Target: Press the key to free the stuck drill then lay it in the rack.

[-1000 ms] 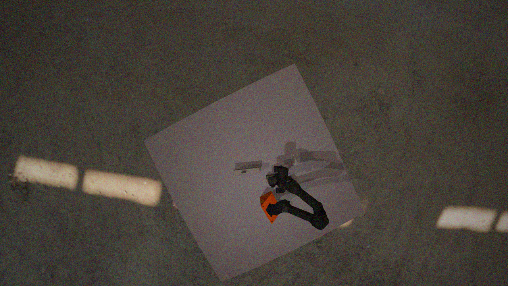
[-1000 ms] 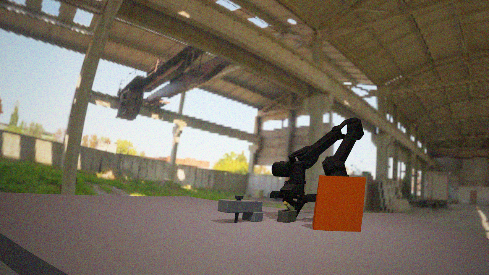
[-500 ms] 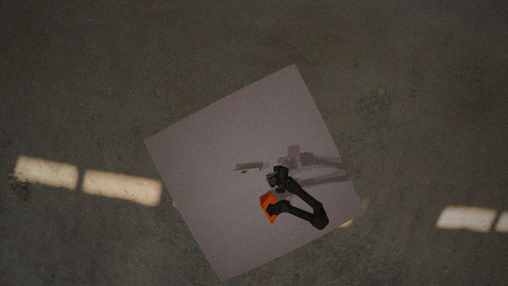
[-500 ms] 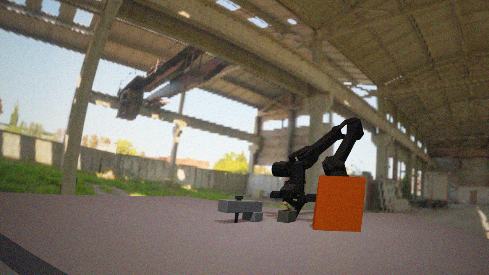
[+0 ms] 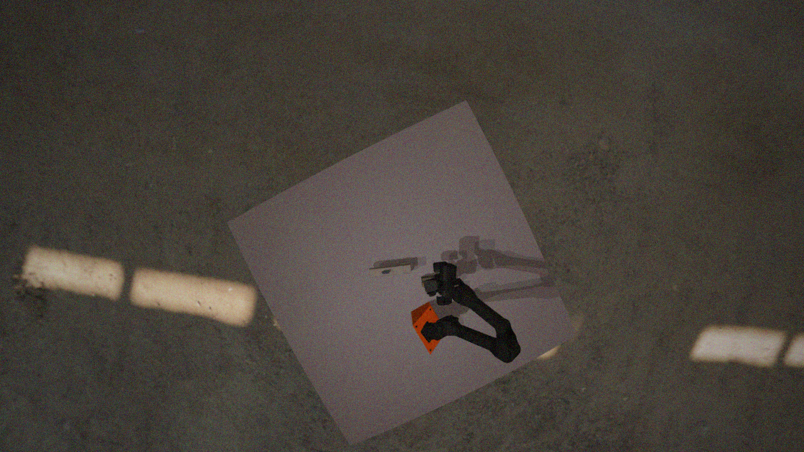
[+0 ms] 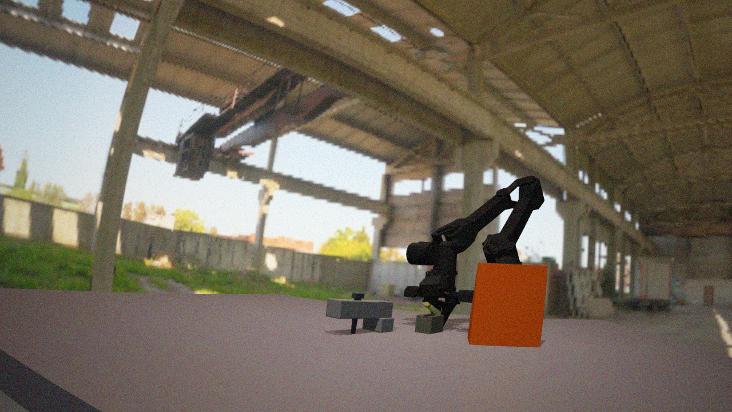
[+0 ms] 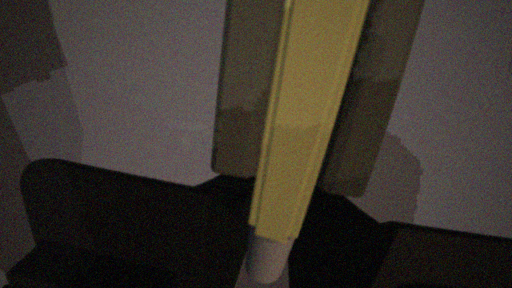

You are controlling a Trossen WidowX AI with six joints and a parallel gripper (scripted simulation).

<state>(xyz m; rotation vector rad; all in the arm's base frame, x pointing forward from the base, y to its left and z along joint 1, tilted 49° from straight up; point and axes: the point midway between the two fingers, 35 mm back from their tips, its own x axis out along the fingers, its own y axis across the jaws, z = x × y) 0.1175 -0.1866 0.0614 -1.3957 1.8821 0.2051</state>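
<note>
Right now my gripper tip is 20 mm short of the yellow drill, 30 mm to the right of it and 50 mm below it. From my gripper tip the other things lie so: rack (20 mm ahead, 40 mm to the left, 20 mm above); then grey fixture block (170 mm ahead, 150 mm to the left, 40 mm above); then black key (180 mm ahead, 170 mm to the left, 50 mm above).
</note>
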